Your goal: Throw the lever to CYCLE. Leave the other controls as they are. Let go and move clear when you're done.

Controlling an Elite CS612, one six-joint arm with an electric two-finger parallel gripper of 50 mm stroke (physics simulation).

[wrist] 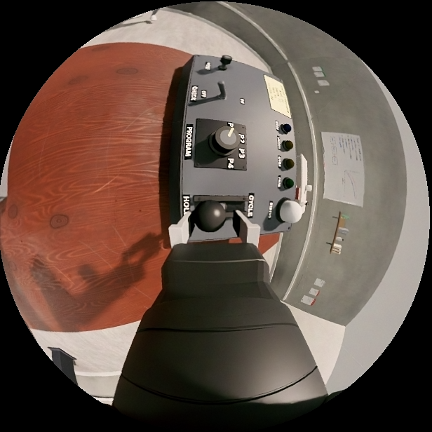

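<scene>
The lever's round black knob (210,215) shows in the wrist view at the lower end of the grey control panel (210,177). It stands nearer the HOLD label (186,205) than the CYCLE label (251,205); part of its slot shows on the CYCLE side. My gripper (213,218) is open, with one pale finger on the HOLD side of the knob and the other on the CYCLE side. The knob lies between the fingertips with a gap towards the CYCLE-side finger; the gap on the HOLD side is small, and contact there cannot be told.
The program dial (225,139), a small bent switch (221,91) and a small black knob (226,61) stand farther up the panel. Several small coloured lamps and a white status dome (290,211) line its right side. The panel stands on a reddish wooden table (100,150).
</scene>
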